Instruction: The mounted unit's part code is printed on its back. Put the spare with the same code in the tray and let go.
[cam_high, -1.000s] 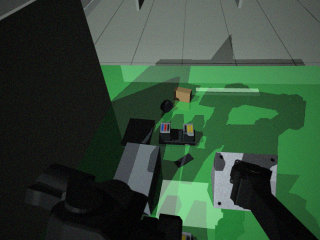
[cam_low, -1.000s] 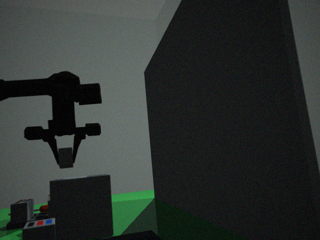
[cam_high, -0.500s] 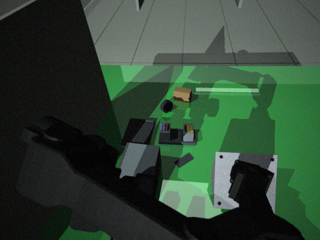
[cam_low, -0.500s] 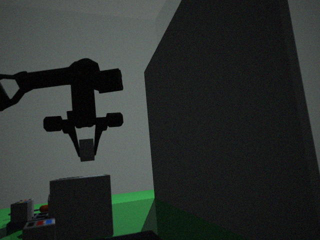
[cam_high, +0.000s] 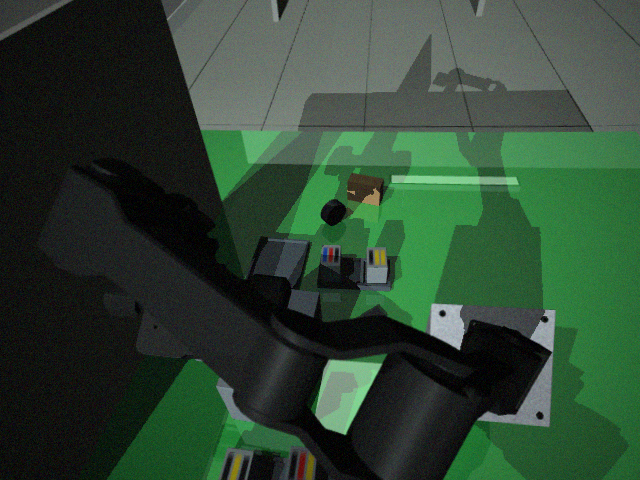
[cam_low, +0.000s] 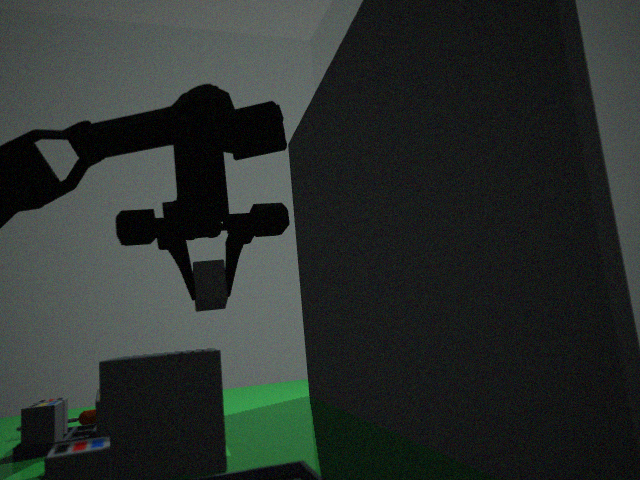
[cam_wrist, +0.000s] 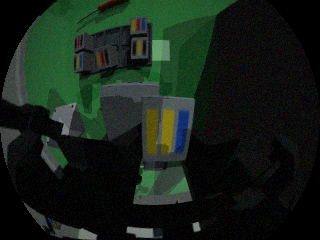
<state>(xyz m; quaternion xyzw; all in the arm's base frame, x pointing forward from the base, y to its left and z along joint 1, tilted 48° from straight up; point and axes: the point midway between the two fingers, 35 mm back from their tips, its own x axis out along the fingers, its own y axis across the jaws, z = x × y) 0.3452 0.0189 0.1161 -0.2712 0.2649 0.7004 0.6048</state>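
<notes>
The dark tray lies 20 mm ahead of my gripper tip, 240 mm to the right of it and 150 mm below it. From my gripper tip the other things lie so: tall dark wall (180 mm ahead, 30 mm to the right, 70 mm above); then grey mounted unit (50 mm behind, 30 mm to the right, 100 mm below); then spare (10 mm to the left, 30 mm above).
</notes>
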